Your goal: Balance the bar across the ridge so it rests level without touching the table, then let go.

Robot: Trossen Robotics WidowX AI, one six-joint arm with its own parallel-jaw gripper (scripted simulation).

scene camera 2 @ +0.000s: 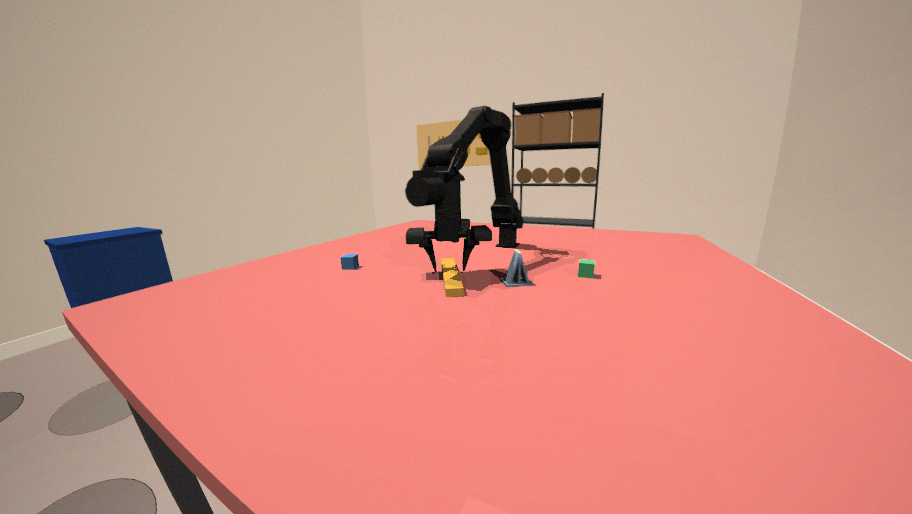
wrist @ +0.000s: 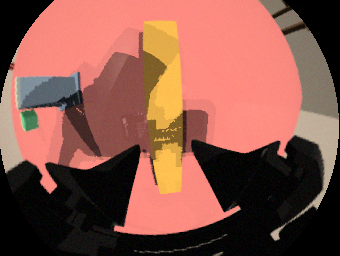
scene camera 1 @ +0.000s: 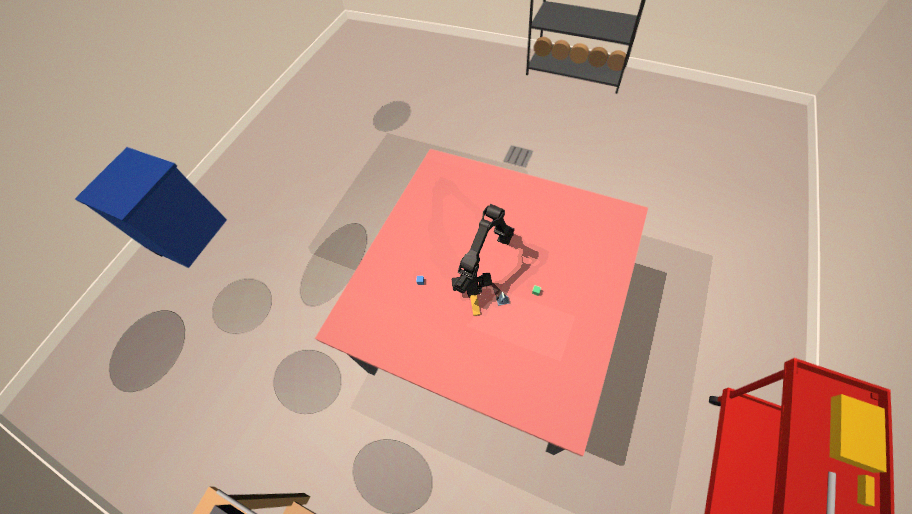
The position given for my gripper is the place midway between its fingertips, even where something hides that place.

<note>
My gripper (scene camera 2: 449,271) is open and holds nothing. I also see a yellow bar (wrist: 161,68).
My gripper shows as well in the wrist view (wrist: 166,146).
</note>
